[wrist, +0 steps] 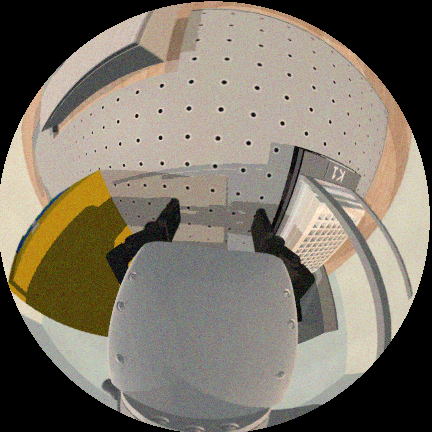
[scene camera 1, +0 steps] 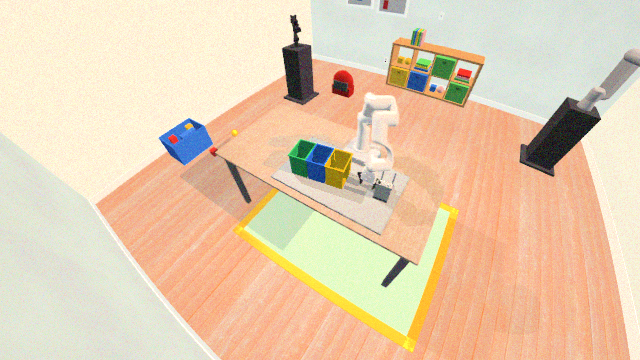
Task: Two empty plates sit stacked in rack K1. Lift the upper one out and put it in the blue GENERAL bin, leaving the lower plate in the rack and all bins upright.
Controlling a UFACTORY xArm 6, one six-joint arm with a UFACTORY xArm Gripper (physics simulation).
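Frame: origin at the arm's base, x left, y down, z back, level; metres.
Seen in the pictures: gripper, fingertip midpoint: (wrist: 216, 213) (scene camera 1: 366, 185); arm's base at its link origin: (scene camera 1: 361, 147).
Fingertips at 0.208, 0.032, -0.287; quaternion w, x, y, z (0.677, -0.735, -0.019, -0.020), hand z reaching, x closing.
Observation:
Pixels of each thing's top centre, then the offset from my fingertips to it, as dx, dy, dz. Level surfaces: height alone.
- Rack K1 at its top centre: (scene camera 1: 387, 177) +0.114, -0.148, +0.019
- pale gridded plate at its top centre: (wrist: 317, 251) +0.114, -0.047, +0.009
- blue bin at its top centre: (scene camera 1: 320, 154) -0.330, -0.179, -0.078
- yellow bin at its top centre: (scene camera 1: 339, 159) -0.201, -0.179, -0.051
- green bin at its top centre: (scene camera 1: 302, 149) -0.460, -0.179, -0.106
- pegboard plate at its surface level: dy +0.000
- wooden table at its surface level: dy +0.014
Rack K1 (scene camera 1: 383, 193) (wrist: 312, 164) is a grey holder on the pegboard plate, with tall thin bars at its corners. A pale gridded plate (wrist: 325, 232) shows inside it in the wrist view; the lower plate cannot be told apart. My gripper (scene camera 1: 368, 182) (wrist: 216, 213) is open and empty, low over the pegboard, between the rack and the yellow bin. Its right finger in the wrist view is close to the rack's side; whether they touch is unclear. The blue bin (scene camera 1: 317, 173) stands upright in the middle of the three-bin row.
The yellow bin (scene camera 1: 336, 179) (wrist: 65, 265) stands upright between the blue bin and my gripper. The green bin (scene camera 1: 299, 166) is upright at the row's far end. The pegboard plate (scene camera 1: 367, 216) (wrist: 205, 120) lies on the wooden table (scene camera 1: 400, 245). The arm's base stands behind the bins.

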